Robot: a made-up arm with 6 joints.
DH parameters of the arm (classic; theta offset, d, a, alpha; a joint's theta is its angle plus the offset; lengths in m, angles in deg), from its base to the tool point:
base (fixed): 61.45 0 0.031 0
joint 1: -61.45 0.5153 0.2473 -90
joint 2: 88.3 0 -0.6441 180
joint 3: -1.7 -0.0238 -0.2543 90
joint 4: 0 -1.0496 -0.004 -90
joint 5: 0 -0.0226 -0.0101 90
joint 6: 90 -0.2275 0.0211 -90
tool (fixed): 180 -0.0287 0 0
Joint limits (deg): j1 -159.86..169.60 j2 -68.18..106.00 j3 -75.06..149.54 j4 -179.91..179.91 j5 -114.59..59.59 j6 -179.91..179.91
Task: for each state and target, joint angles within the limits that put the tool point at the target. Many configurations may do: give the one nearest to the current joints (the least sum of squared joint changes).
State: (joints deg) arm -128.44 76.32 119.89 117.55 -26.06 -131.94
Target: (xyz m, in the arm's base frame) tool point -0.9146 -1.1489 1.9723
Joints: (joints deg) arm -126.66 52.87 97.34 120.36 -15.94 -134.41
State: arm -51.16 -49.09 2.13 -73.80 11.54 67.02
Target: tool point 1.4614 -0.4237 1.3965
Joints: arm -16.58 0.79 0.01 -73.23 4.92 66.35
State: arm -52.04 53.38 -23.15 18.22 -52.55 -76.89
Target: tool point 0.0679 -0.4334 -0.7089
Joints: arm -81.67 99.62 -15.12 28.98 -41.77 -76.15
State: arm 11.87 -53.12 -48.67 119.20 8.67 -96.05
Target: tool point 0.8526 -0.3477 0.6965
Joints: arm -28.54 -65.15 -75.06 129.01 27.67 -100.31
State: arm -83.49 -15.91 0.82 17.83 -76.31 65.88
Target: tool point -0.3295 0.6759 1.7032
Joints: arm -68.56 -68.18 39.68 25.37 -97.84 62.35
